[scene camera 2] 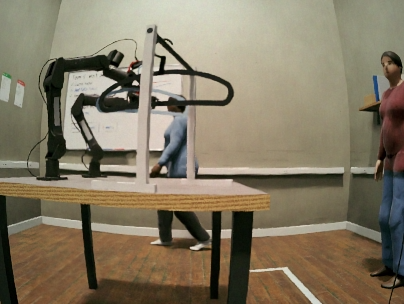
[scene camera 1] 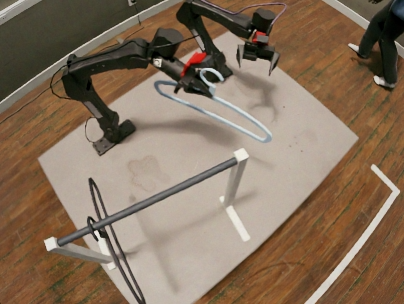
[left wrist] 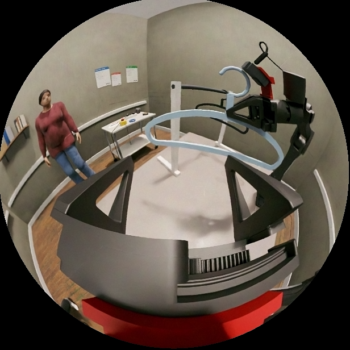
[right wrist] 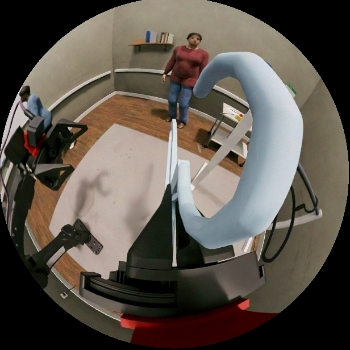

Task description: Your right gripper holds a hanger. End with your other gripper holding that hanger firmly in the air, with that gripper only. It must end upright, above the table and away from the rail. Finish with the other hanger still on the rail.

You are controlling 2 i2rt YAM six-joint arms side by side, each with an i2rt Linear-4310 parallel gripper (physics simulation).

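Where they show: left gripper, fingertip midpoint: [scene camera 1: 254,70]; right gripper, fingertip midpoint: [scene camera 1: 213,95]; left arm's base at its link origin: [scene camera 2: 94,177] [scene camera 1: 212,77]; right arm's base at its link origin: [scene camera 2: 52,179] [scene camera 1: 114,137].
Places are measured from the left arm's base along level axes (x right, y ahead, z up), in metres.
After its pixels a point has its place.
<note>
The light blue hanger [scene camera 1: 266,136] {x 0.132, y 0.505, z 0.326 m} [left wrist: 195,114] [right wrist: 277,125] is in the air above the table, hook upward and long bar roughly level in the left wrist view. My right gripper [scene camera 1: 210,92] {x 0.220, y 0.341, z 0.393 m} [left wrist: 225,112] [right wrist: 173,187] is shut on it just below the hook. My left gripper [scene camera 1: 256,67] {x 0.044, y 0.311, z 0.375 m} [left wrist: 179,159] [right wrist: 79,143] is open and empty, apart from the hanger; its fingers point toward the table in scene camera 1. The black hanger [scene camera 1: 90,181] {x 0.647, y 0.351, z 0.295 m} [scene camera 2: 230,92] {x 0.676, y 0.733, z 0.264 m} hangs on the grey rail [scene camera 1: 165,193] {x 0.472, y 0.545, z 0.444 m} near its left end in scene camera 1. The blue hanger is partly hidden in scene camera 2.
White posts [scene camera 1: 235,182] {x 0.284, y 0.567, z 0.300 m} [scene camera 2: 145,115] {x 0.780, y 0.532, z 0.189 m} carry the rail on the table [scene camera 1: 300,120] {x -0.219, y 0.407, z 0.000 m} [scene camera 2: 225,202] {x 0.772, y 0.731, z -0.018 m}. The rail stands on the near side of the blue hanger in scene camera 1. A cart [left wrist: 131,123] and people stand beyond the table.
</note>
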